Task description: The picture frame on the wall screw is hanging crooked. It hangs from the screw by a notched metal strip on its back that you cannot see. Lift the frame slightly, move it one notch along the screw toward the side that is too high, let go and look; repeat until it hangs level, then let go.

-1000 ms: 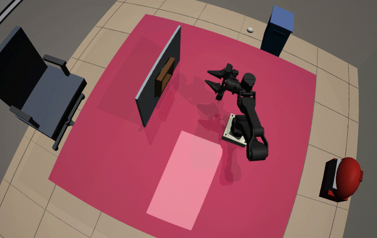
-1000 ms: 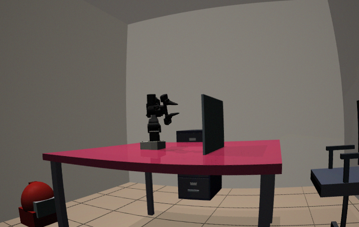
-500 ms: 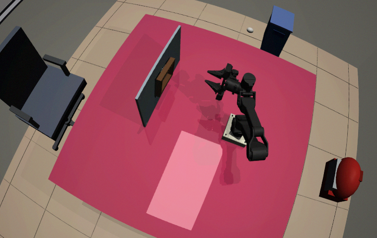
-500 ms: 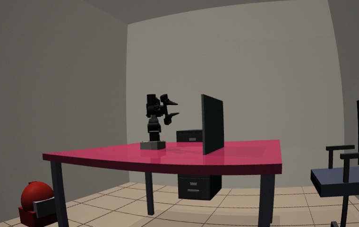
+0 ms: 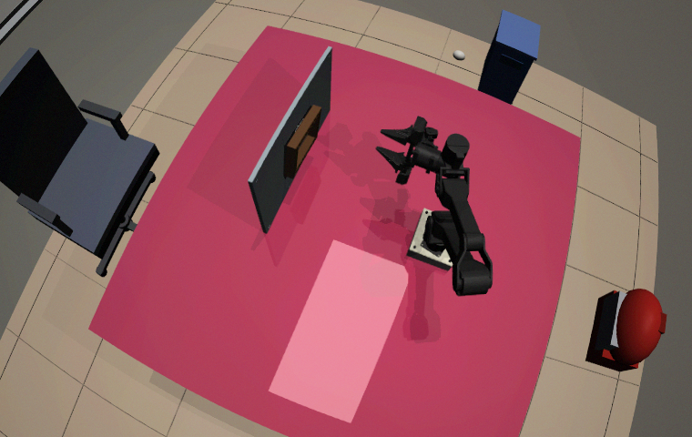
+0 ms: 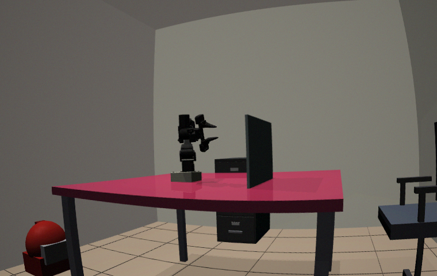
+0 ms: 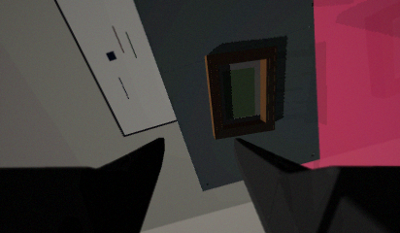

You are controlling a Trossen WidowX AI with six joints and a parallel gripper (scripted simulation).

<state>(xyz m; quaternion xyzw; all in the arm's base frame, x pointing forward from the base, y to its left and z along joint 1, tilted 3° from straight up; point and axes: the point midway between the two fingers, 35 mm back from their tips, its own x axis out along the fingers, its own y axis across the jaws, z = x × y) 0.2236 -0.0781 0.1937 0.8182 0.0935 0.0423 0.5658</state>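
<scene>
Now: gripper tip 190 mm short of the brown wooden picture frame, 90 mm above it and 70 mm to the right of it. Round my gripper tip: wall panel 210 mm ahead, 100 mm below, 60 mm to the left.
</scene>
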